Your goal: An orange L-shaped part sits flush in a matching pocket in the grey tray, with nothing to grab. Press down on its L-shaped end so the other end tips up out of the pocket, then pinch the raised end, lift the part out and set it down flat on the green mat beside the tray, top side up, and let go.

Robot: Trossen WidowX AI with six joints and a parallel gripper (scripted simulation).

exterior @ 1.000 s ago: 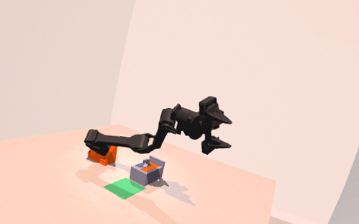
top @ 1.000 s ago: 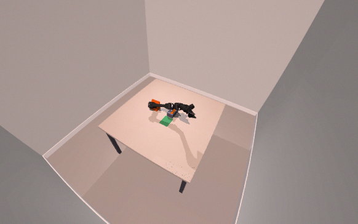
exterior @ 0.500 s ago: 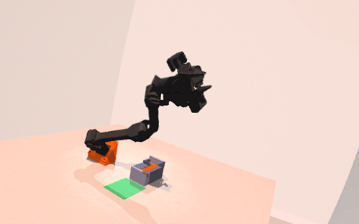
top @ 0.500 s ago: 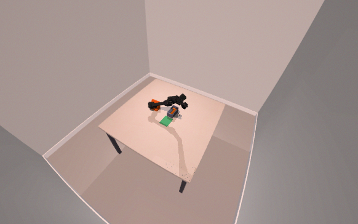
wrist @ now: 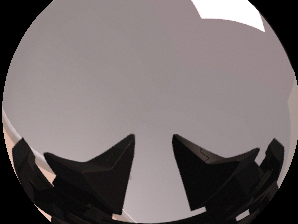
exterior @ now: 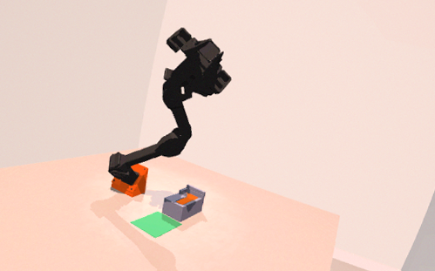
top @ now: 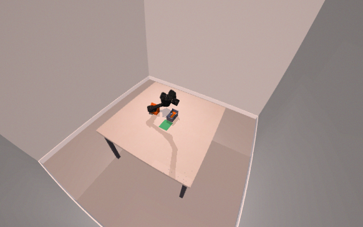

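My gripper tip is 16 cm past the orange L-shaped part, 34 cm to the right of it and 55 cm above it. The rest, counted from my gripper tip: green mat: 18 cm behind, 18 cm to the left, 61 cm below.
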